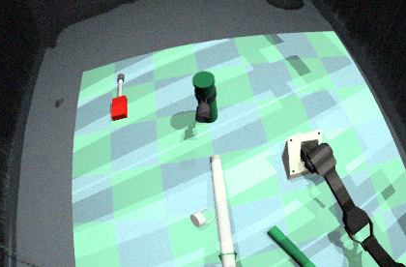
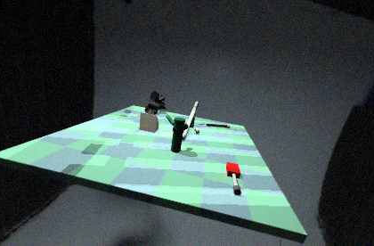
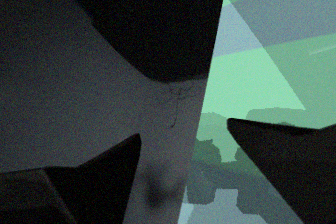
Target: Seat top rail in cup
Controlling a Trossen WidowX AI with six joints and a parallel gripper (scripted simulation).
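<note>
Now: the dark rail-end cup 40 cm ahead of my gripper tip, 81 cm to the right of it and 8 cm above it. Also, from my gripper tip: red-handled tool: 73 cm ahead, 105 cm to the right, 4 cm below; then green tube: 17 cm ahead, 33 cm to the right, 4 cm below; then thin green loop: 38 cm ahead, 36 cm to the right, 5 cm above.
</note>
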